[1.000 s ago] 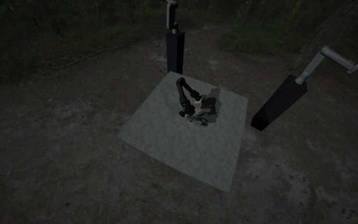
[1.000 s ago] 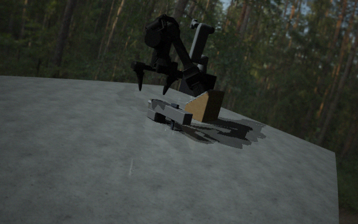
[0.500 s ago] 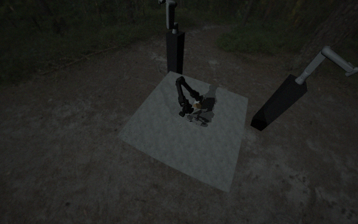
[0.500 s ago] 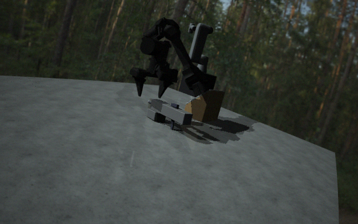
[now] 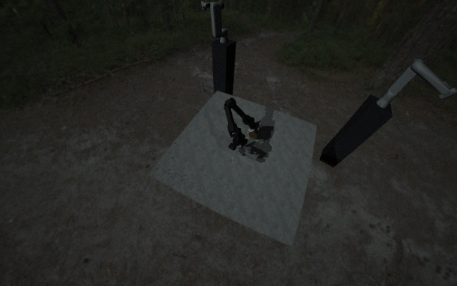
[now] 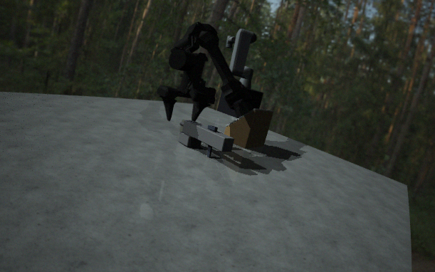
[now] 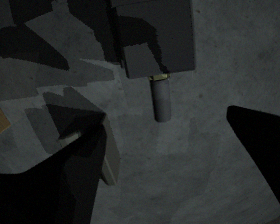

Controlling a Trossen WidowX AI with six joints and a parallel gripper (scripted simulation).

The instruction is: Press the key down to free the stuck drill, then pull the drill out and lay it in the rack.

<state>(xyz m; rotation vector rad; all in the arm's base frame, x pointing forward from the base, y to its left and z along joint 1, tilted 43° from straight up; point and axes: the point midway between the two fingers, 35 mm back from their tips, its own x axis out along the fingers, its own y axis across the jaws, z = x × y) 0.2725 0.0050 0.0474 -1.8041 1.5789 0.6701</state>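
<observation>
Now: gripper tip 60 mm to the right of the drill. Round my gripper tip: grey block 120 mm to the left, 10 mm below; dark key 150 mm to the left.
</observation>
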